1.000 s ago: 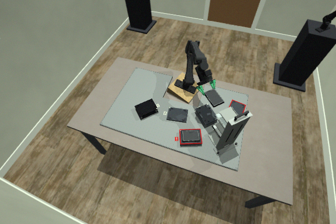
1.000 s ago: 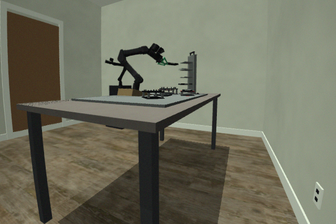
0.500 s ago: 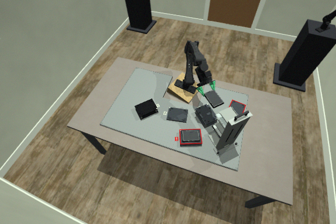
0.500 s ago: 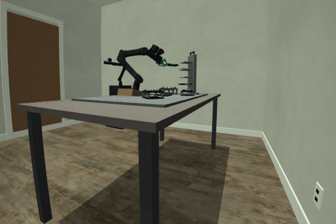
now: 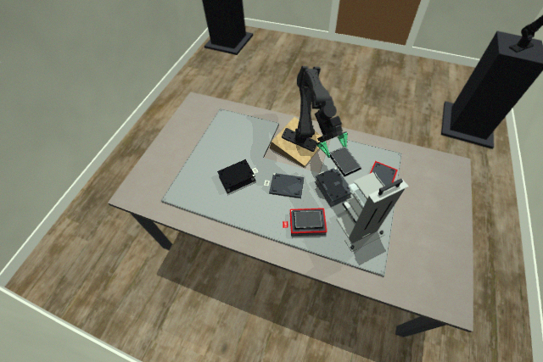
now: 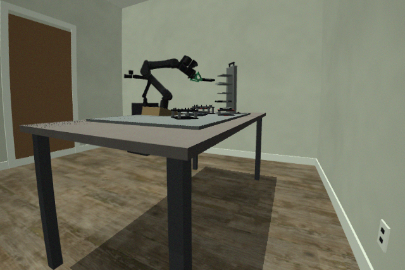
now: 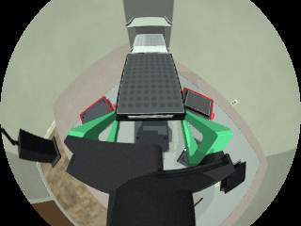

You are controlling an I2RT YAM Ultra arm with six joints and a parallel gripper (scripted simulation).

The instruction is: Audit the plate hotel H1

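The pale plate labelled G51 lies 150 mm ahead of my hand, 160 mm to the left of it and 20 mm below it.
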